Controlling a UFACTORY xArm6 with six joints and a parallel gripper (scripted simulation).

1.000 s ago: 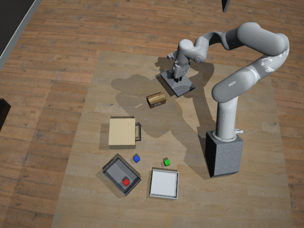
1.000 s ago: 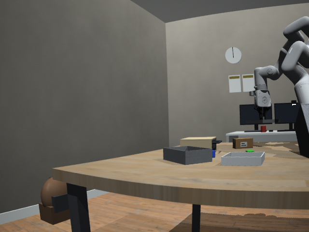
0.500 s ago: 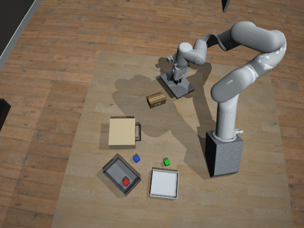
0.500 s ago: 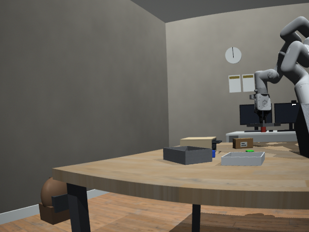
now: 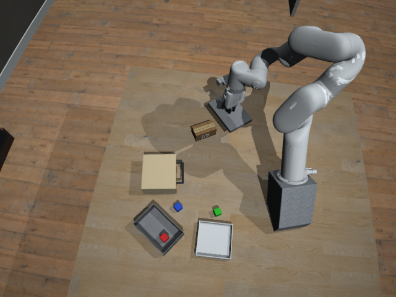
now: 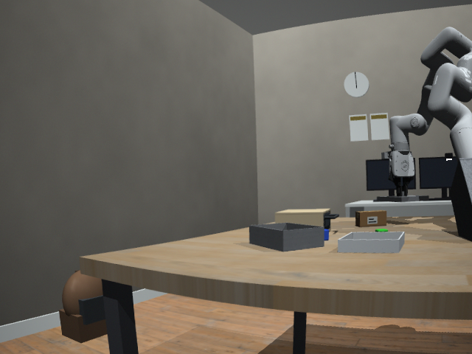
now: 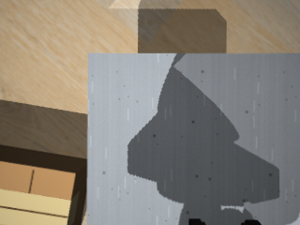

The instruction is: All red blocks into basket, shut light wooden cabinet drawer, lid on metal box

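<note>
The brown cardboard box lies 12 cm ahead of my hand, 9 cm below it and 7 cm to the left of it. From my hand the other things lie so: light wooden cabinet: 32 cm ahead, 31 cm to the left, 9 cm below; grey lid: 3 cm below; drawer: 31 cm to the left, 31 cm ahead, 9 cm below.
</note>
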